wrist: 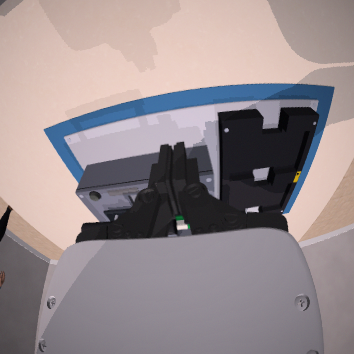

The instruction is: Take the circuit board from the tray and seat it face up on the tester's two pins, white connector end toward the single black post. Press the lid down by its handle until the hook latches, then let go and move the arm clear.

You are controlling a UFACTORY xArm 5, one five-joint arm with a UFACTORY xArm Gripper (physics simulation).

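Frame: origin at the arm's base, x left, y back, z up, level; centimetres.
Seen in the pictures: gripper, between the fingertips: (175, 159).
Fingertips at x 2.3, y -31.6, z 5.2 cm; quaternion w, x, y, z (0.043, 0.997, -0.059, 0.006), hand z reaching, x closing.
Note:
Pixels of each thing's top centre, then the offset from my fingertips to it. "spot": a spot on its surface instead. Level surfaces: height alone.
- grey tester, a spot on its surface: (92, 197) spot: dx -12.5, dy -5.2, dz -3.2 cm
- circuit board, centre of its top: (152, 238) dx -7.2, dy -12.8, dz -0.7 cm
- black tray, a spot on its surface: (246, 147) spot: dx +7.5, dy -7.2, dz -7.9 cm
- small yellow tag, a spot on its surface: (296, 176) spot: dx +15.8, dy -14.4, dz -6.9 cm
- grey mat with a blue border, height of its surface: dz -9.5 cm
My gripper (175, 159) is shut with nothing between its black fingers. It hangs over the grey tester (92, 197), whose dark top slab (119, 168) shows to the left of the fingers. Most of the tester is hidden behind the gripper, so I cannot see the lid handle or the hook. A small green and white bit of the circuit board (180, 223) shows in the gap below the fingers. The black tray (246, 147) lies to the right of the tester with no board in it; it carries a small yellow tag (296, 176).
Tester and tray rest on a grey mat with a blue border (140, 105) on a beige table. The grey wrist housing (182, 291) fills the lower half of the view. The table's edge and grey floor show at the lower corners.

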